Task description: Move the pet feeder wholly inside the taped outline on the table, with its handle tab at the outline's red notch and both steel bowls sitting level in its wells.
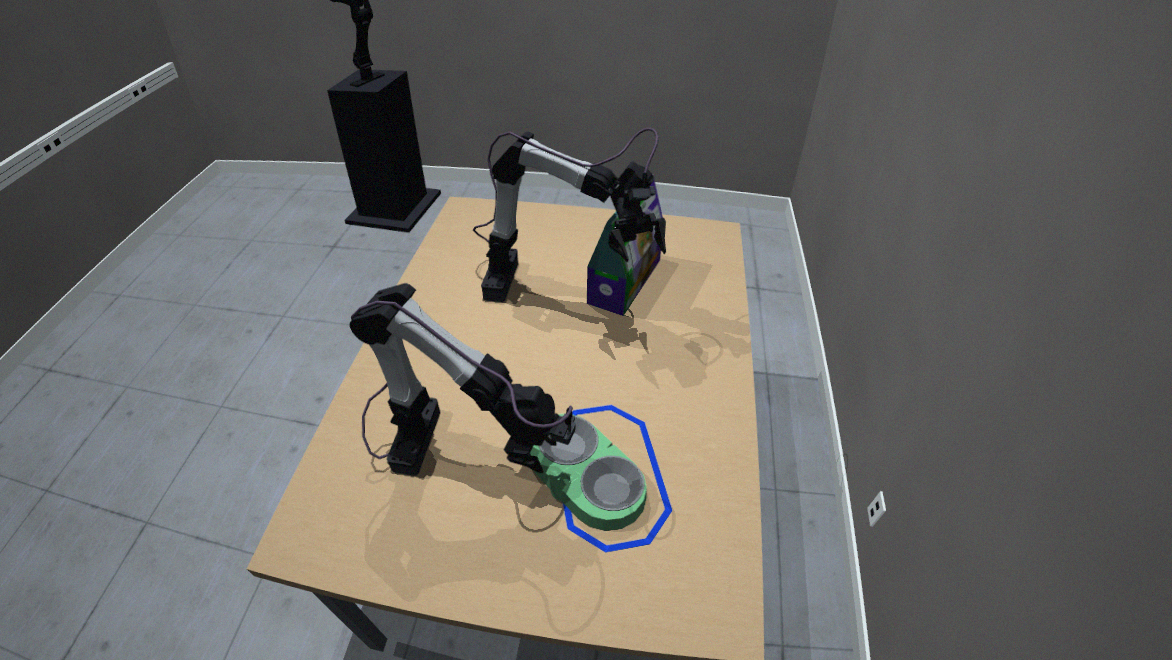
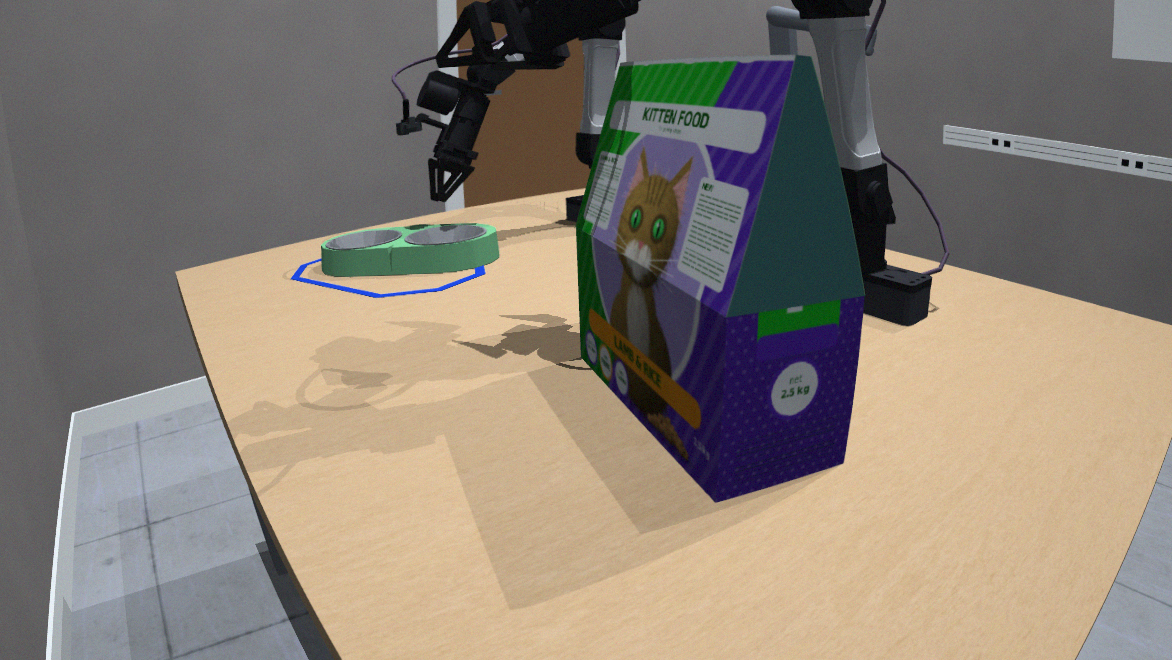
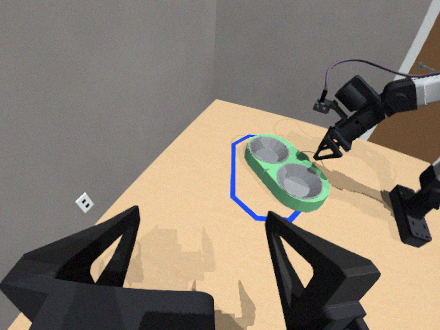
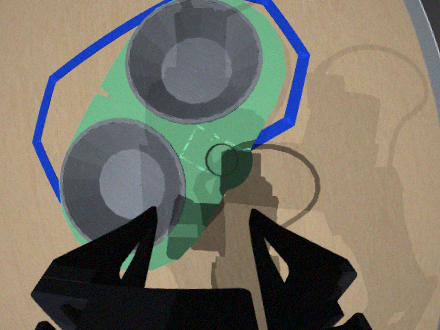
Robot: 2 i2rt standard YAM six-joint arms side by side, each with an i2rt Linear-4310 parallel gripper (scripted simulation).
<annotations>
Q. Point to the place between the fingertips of the left gripper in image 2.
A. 465, 63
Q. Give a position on a steel bowl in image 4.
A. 188, 67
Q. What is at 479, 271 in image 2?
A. A blue taped outline.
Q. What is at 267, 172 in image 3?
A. A green pet feeder.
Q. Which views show the green pet feeder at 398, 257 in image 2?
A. Image 1, image 2, image 3 and image 4: all of them.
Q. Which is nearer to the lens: the steel bowl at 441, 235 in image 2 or the kitten food box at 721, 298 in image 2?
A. The kitten food box.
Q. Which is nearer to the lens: the steel bowl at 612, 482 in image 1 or the kitten food box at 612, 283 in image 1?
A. The steel bowl.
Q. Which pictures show the steel bowl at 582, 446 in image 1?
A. Image 1, image 2, image 3 and image 4: all of them.
</annotations>
